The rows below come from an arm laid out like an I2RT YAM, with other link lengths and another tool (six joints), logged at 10 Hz.
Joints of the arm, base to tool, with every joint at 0 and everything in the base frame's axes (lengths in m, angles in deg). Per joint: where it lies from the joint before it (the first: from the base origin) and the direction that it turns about. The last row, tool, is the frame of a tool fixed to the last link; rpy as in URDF.
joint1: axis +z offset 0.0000 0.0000 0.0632
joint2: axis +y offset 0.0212 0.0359 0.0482
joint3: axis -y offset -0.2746 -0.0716 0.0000
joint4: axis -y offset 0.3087 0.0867 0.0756
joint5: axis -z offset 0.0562 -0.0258 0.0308
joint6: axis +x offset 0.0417 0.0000 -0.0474
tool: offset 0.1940 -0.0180 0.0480 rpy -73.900 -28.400 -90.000
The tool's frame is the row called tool.
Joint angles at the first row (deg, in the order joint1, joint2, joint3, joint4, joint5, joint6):
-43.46, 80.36, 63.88, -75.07, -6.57, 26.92
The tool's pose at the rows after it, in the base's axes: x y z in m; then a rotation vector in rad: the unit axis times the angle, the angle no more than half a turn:
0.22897 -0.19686 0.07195 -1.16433 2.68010 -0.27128
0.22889 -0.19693 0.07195 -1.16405 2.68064 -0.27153
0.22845 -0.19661 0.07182 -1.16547 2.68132 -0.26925
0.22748 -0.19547 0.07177 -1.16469 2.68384 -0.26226
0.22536 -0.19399 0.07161 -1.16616 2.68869 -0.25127
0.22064 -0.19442 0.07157 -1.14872 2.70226 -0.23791
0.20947 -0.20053 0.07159 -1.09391 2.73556 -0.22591
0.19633 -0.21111 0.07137 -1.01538 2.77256 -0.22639
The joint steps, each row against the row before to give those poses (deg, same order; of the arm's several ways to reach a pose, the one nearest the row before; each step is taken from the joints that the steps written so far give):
0.00, 0.00, 0.00, -0.22, 0.00, 0.02
0.00, 0.00, 0.00, 0.00, 0.02, 0.02
0.00, 0.00, -0.03, -0.08, 0.03, -0.04
0.00, 0.00, 0.01, -0.29, -0.05, 0.04
-0.05, 0.00, -0.03, -0.48, 0.05, -0.04
-0.74, 0.00, 0.00, -0.63, -0.07, 0.04
-2.38, 0.00, 0.00, -0.79, 0.02, 0.04
-3.35, 0.00, -0.04, -0.28, 0.00, 0.00

